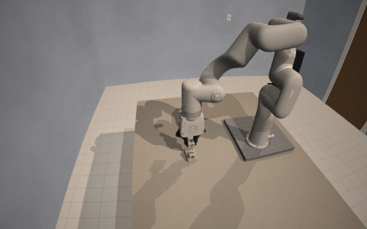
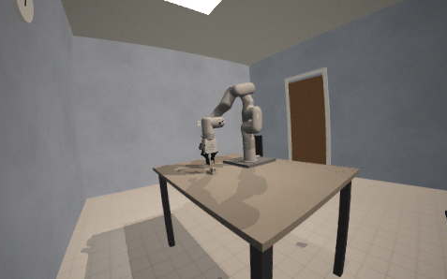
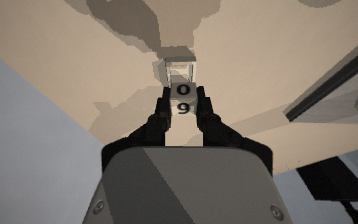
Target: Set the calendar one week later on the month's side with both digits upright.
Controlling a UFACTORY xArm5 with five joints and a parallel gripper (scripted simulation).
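The calendar tray is 7 cm below my hand and 2 cm to the left of it.
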